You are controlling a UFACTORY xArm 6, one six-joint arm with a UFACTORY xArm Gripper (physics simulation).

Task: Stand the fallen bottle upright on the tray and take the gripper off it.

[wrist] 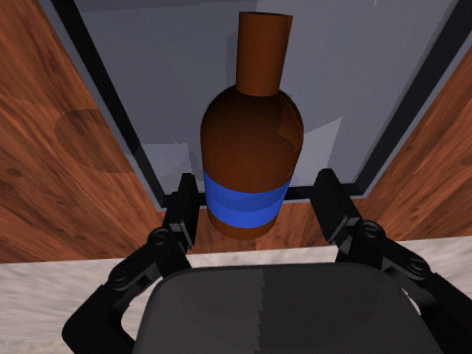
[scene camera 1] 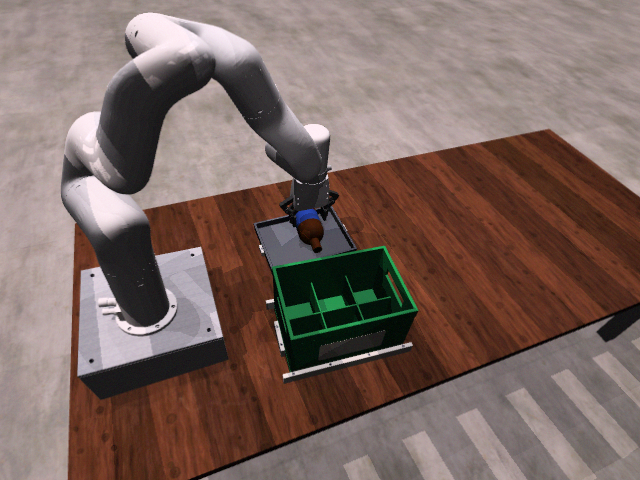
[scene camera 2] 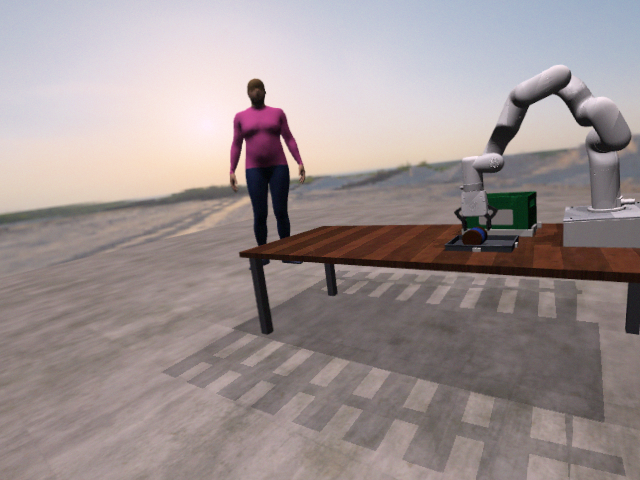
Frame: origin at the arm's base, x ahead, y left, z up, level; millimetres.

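Where they show: gripper, fingertip midpoint: (wrist: 255, 184) (scene camera 1: 308, 220) (scene camera 2: 476, 230); arm's base at its link origin: (scene camera 1: 147, 311) (scene camera 2: 606, 209).
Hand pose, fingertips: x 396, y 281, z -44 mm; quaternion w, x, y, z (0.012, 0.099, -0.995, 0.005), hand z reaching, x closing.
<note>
Each offset is from my fingertips to the top centre of the thing. Level surfaces: height alone.
The brown bottle {5 mm ahead, 14 mm right, 11 mm up} (scene camera 1: 311, 232) (scene camera 2: 472, 237) (wrist: 252, 145) with a blue band lies on its side on the dark grey tray {13 mm back, 18 mm right, 42 mm down} (scene camera 1: 280, 249) (scene camera 2: 500, 248) (wrist: 160, 75). Its neck points towards the green crate. Its base is near the tray's far edge in scene camera 1. My gripper (scene camera 1: 309, 218) (scene camera 2: 476, 230) (wrist: 255, 184) is open and points down over the bottle's base end. In the wrist view one finger is on each side of the blue band, with a gap on both sides. How low the fingertips are beside the bottle is hard to tell.
The green crate {27 mm ahead, 315 mm right, 108 mm up} (scene camera 1: 305, 347) (scene camera 2: 526, 210) with compartments stands close to the tray's near side in scene camera 1, by a pale rail {39 mm ahead, 414 mm right, 38 mm down} (scene camera 1: 347, 362). The arm's grey base block (scene camera 1: 191, 310) is at the left of the wooden table {68 mm down} (scene camera 1: 465, 206). A person (scene camera 2: 264, 139) stands beyond the table.
</note>
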